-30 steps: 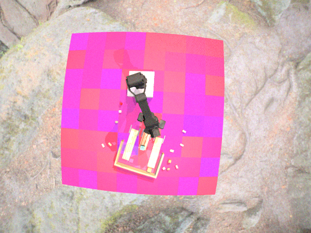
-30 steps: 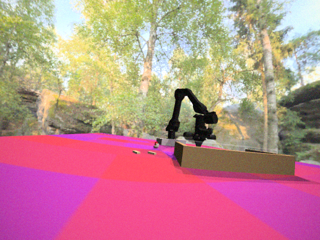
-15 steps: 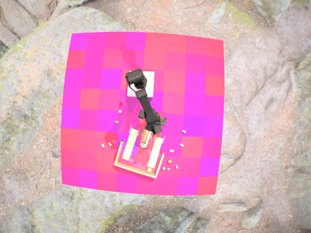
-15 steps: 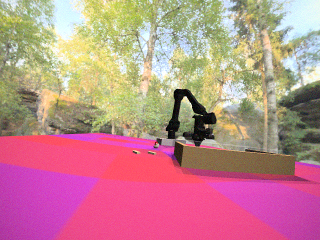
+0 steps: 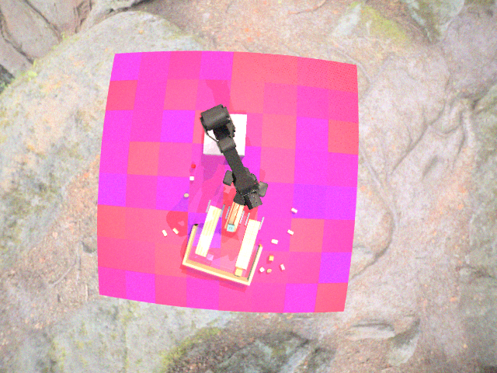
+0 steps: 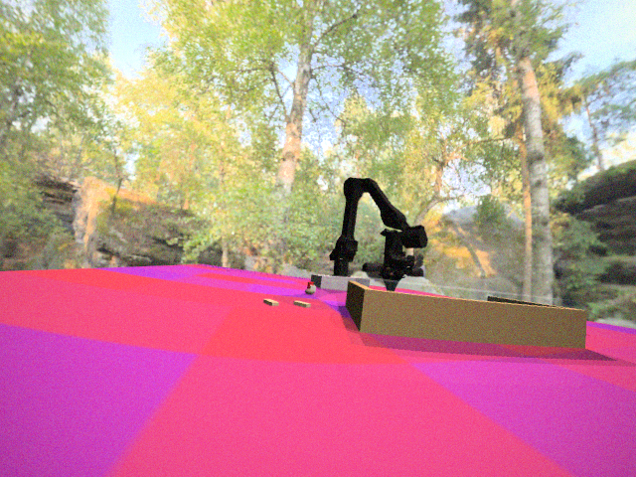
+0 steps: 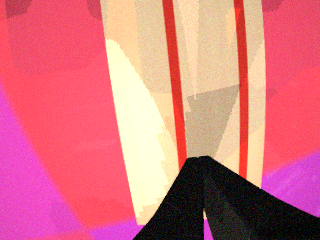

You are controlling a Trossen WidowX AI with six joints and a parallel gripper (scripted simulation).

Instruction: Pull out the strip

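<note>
My gripper tip is 20 cm short of the cube, 5 cm to the left of it and 2 cm below it.
</note>
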